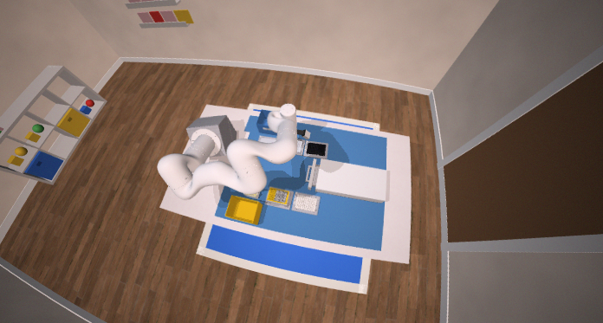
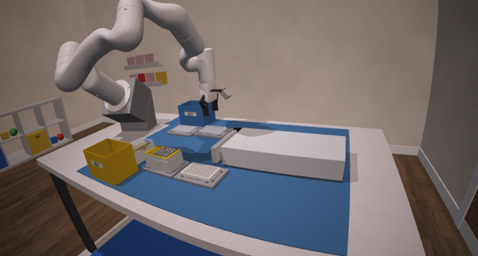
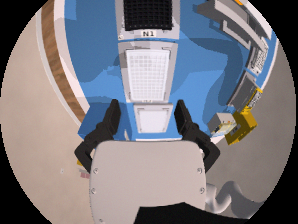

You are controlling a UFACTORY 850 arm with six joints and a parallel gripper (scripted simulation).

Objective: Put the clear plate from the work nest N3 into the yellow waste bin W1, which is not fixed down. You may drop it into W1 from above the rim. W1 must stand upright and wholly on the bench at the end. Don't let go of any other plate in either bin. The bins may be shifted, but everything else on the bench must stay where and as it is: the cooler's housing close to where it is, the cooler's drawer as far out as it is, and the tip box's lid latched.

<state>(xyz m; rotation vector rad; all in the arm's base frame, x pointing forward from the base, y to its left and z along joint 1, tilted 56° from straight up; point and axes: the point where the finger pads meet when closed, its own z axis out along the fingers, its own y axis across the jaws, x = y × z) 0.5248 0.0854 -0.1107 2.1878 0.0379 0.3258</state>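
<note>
The white plate lies 100 mm below my hand. From my hand the other things lie so: black plate: 170 mm ahead, 100 mm below, 10 mm to the right; then yellow-topped tip box: 380 mm to the right, 60 mm below, 50 mm behind; then blue bin: 170 mm behind, 150 mm to the left, 80 mm below.
</note>
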